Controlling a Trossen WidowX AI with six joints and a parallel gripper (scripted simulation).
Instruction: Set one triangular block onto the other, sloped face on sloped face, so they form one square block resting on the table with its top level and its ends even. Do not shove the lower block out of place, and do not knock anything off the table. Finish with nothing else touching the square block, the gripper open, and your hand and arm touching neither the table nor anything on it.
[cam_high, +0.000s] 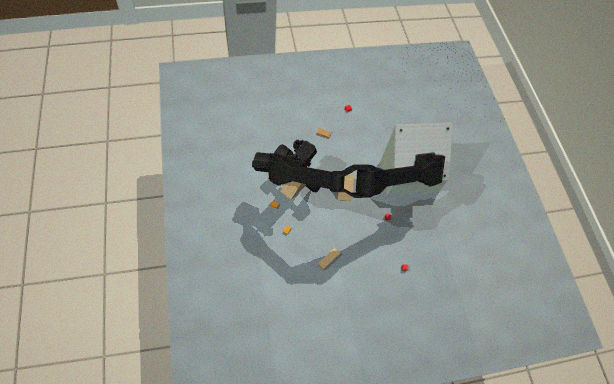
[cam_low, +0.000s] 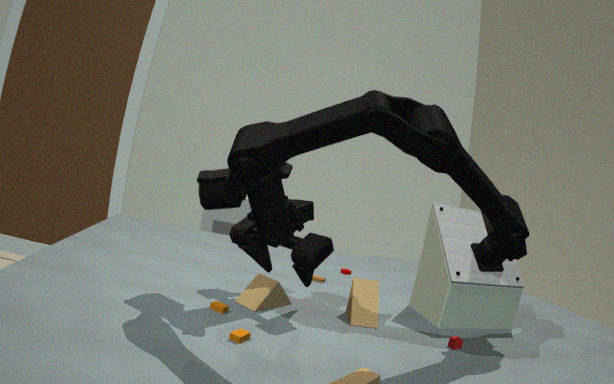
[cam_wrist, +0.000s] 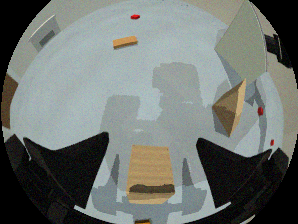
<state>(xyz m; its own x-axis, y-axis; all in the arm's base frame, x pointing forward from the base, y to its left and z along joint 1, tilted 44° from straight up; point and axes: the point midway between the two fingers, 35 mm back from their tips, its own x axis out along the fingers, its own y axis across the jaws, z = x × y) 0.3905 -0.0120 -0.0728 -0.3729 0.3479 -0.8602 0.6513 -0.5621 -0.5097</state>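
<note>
The tan triangular block lies 4 cm ahead of my gripper tip, 4 cm to the left of it and 2 cm below it. From my gripper tip the other things lie so: flat tan plank 3 cm behind, 31 cm to the left, 3 cm below.
</note>
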